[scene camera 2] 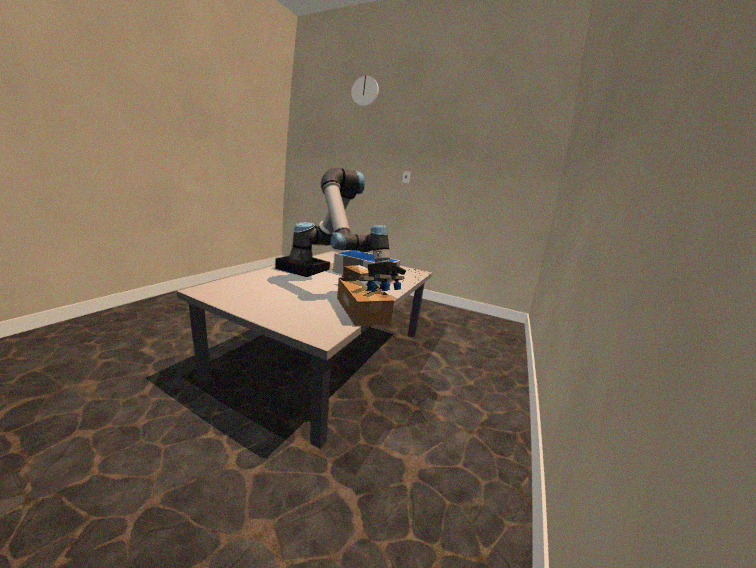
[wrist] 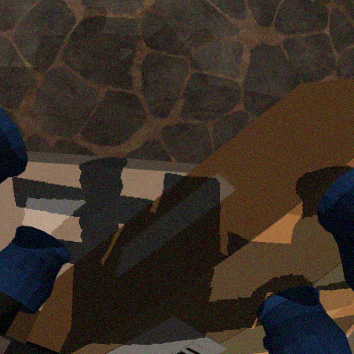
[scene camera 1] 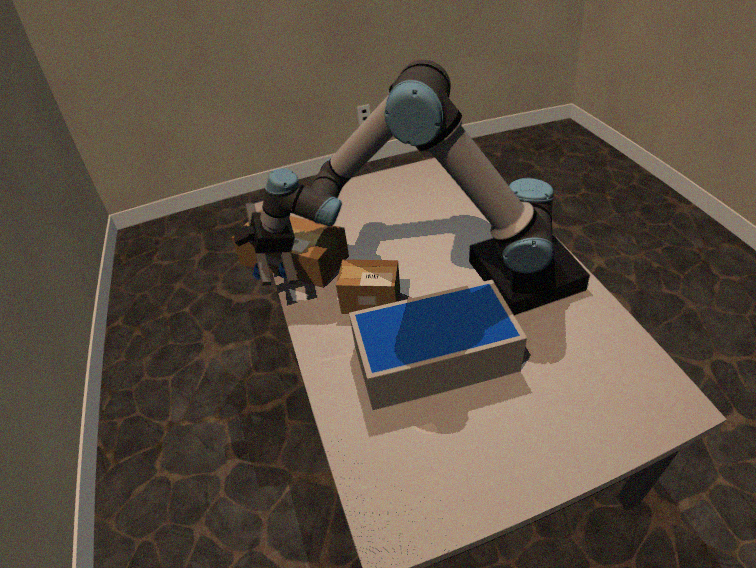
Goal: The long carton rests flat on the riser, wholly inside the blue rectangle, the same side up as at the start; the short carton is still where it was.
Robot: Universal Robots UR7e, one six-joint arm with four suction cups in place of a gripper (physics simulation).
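Frame: origin at the arm's base, x ahead, y left, z up, level; metres.
Where they show: hand, tool point: [scene camera 2: 384,290] [wrist: 160,234] [scene camera 1: 267,254]; arm's base, link origin: [scene camera 2: 300,260].
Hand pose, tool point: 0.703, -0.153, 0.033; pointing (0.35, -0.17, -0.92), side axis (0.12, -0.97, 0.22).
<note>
Each offset is from my tool point to the top centre of the thing, as dx, dy, dz. Level surfaces: height alone.
The long carton {-0.063, -0.074, +0.012} [scene camera 1: 319,262] [scene camera 2: 365,310] [wrist: 281,140] is tilted at the table's far left edge and hangs partly over the floor. My suction gripper [scene camera 1: 271,273] [scene camera 2: 384,284] [wrist: 175,228] is down on it. In the wrist view the two right cups are over its top, and the left cups are over the table edge beside it. The short carton {-0.264, +0.167, +0.012} [scene camera 1: 367,284] [scene camera 2: 354,272] stands flat on the table between the long carton and the riser {-0.382, +0.403, +0.027} [scene camera 1: 443,372]. The blue rectangle {-0.382, +0.403, +0.027} [scene camera 1: 432,327] [scene camera 2: 365,256] on the riser's top is bare.
The table {dz -0.093} [scene camera 1: 460,479] [scene camera 2: 263,299] ends just left of the long carton, with stone floor below. The arm's black base [scene camera 1: 528,271] [scene camera 2: 303,264] stands behind the riser's right end. The arm reaches over the table behind the short carton.
</note>
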